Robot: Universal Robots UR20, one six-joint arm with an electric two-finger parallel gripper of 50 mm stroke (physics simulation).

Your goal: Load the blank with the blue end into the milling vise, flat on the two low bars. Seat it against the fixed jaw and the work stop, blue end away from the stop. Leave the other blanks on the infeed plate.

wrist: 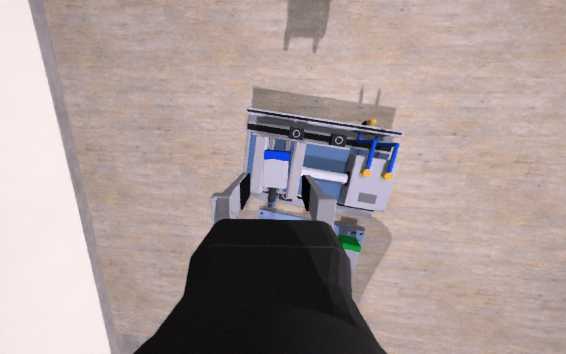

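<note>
The blank with the blue end (276, 171) lies between the jaws of the milling vise (367, 190). Its blue end points up the picture, away from the dark work stop (271, 195) at its other end. Its left side shows no clear gap to the fixed jaw (257, 167); the movable jaw (297, 167) is close on its right. Parts of the low bars (271, 144) show beyond the blue end; contact under the blank is hidden. My gripper (276, 184) is open and empty, well above the vise, its fingers apart on either side in the picture.
The infeed plate (282, 216) is partly hidden below my gripper. A green-ended blank (349, 243) is on its right part. The vise has a back rail (325, 121), a white rod (325, 174) and blue pipes with yellow tips (370, 155) on its right. A white surface (40, 200) is far left.
</note>
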